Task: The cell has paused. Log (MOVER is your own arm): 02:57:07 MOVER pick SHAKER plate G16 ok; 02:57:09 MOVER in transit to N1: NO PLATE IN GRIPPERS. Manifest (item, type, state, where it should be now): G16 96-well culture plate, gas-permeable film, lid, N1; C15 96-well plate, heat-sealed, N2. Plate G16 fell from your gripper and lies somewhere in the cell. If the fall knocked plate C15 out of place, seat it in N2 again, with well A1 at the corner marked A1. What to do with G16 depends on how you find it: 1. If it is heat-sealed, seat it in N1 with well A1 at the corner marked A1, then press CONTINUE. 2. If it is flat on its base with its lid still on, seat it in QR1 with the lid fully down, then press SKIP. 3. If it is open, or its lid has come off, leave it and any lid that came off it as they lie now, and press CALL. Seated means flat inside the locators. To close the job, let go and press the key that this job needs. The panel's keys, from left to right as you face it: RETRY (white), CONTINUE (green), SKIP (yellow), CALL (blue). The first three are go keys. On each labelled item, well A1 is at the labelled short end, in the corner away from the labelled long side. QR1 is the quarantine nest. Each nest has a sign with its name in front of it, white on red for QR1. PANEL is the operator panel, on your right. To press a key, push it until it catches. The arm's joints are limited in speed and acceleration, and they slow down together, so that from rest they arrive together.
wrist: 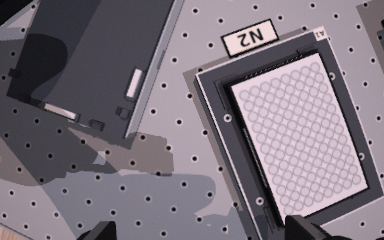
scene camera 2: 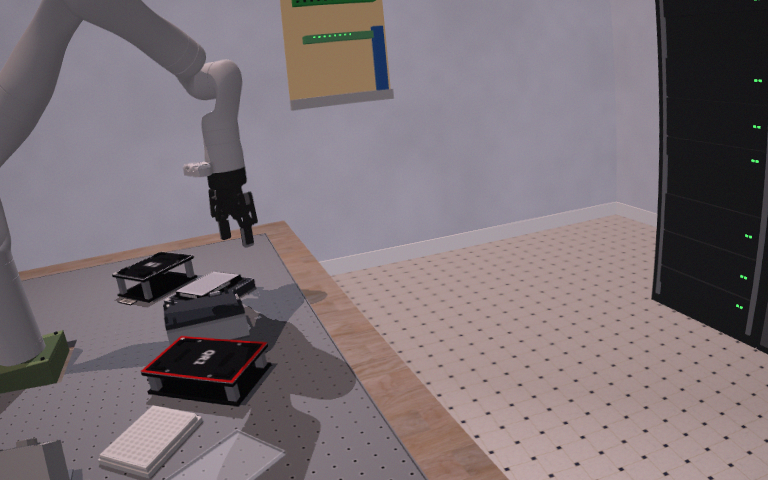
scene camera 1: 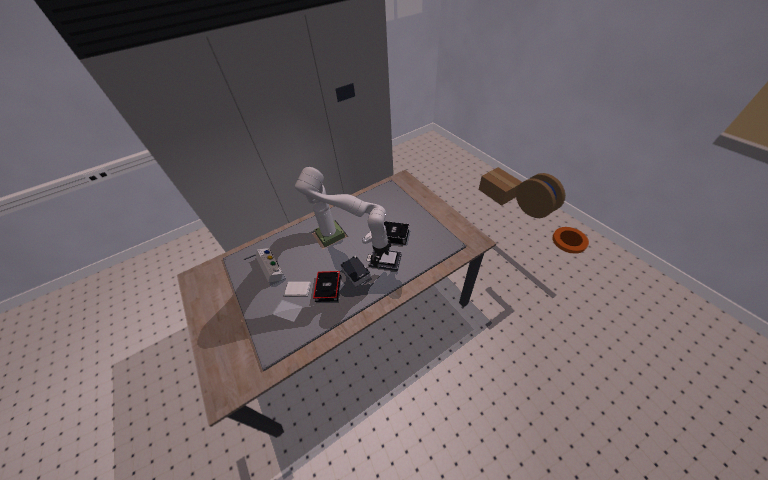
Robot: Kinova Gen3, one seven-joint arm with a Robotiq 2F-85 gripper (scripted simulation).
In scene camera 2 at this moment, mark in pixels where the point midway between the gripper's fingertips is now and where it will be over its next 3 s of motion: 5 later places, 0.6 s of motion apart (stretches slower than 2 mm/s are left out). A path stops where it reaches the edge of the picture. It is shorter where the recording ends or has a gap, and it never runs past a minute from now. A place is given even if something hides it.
My gripper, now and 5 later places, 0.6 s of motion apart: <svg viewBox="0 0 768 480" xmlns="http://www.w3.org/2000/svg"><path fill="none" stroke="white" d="M237 242L228 237L223 234L227 246L232 251L238 257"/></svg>
